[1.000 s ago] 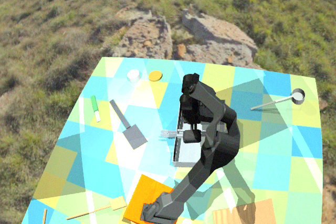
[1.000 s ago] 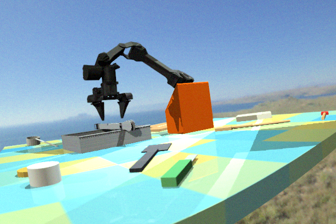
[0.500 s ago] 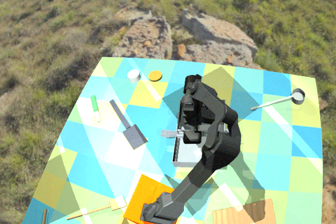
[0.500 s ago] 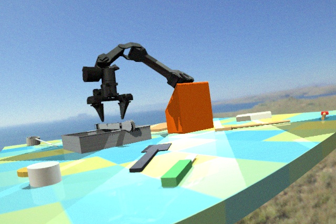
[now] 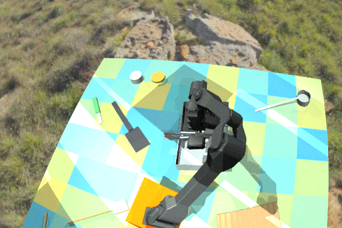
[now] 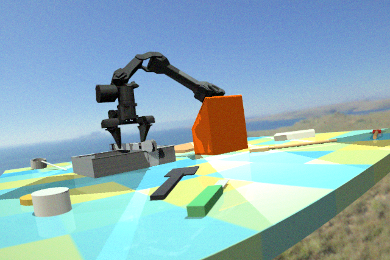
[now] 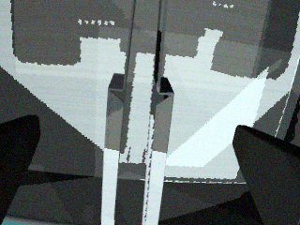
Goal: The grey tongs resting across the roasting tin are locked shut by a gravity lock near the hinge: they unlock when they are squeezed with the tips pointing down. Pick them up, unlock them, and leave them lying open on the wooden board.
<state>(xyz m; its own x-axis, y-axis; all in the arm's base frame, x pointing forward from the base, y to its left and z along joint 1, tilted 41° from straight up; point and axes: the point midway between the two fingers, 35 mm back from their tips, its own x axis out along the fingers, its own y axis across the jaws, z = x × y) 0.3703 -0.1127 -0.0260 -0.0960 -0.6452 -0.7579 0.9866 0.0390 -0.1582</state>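
The grey roasting tin is 3 cm ahead of my gripper tip, 1 cm to the right of it and 4 cm below it. Also, from my gripper tip: white cylinder: 33 cm ahead, 39 cm to the left, 5 cm below; dark spatula: 4 cm ahead, 34 cm to the left, 6 cm below; yellow disc: 35 cm ahead, 28 cm to the left, 6 cm below.
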